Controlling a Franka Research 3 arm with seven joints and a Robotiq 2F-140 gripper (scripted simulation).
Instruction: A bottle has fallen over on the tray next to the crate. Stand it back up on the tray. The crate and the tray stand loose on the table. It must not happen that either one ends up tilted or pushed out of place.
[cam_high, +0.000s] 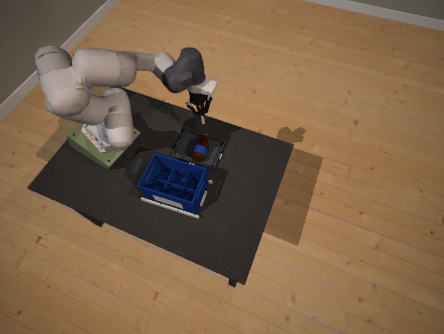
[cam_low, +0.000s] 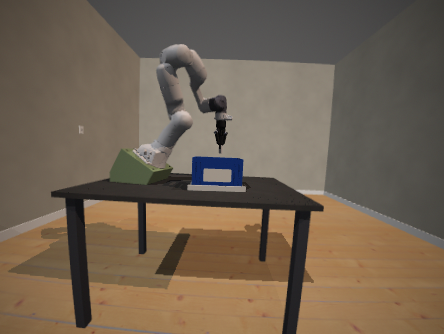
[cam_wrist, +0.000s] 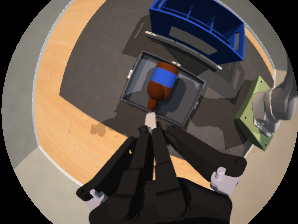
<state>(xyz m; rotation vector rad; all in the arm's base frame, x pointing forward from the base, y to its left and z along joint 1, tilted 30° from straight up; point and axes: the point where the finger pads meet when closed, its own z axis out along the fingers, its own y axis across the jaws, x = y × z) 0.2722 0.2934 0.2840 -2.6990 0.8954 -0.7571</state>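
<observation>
My hand is 19 cm above the brown bottle, 5 cm to the left of it and 2 cm short of it. Also, from my hand: blue crate: 33 cm to the right, 15 cm below, 5 cm ahead; then dark tray: 22 cm below, 6 cm to the right.
</observation>
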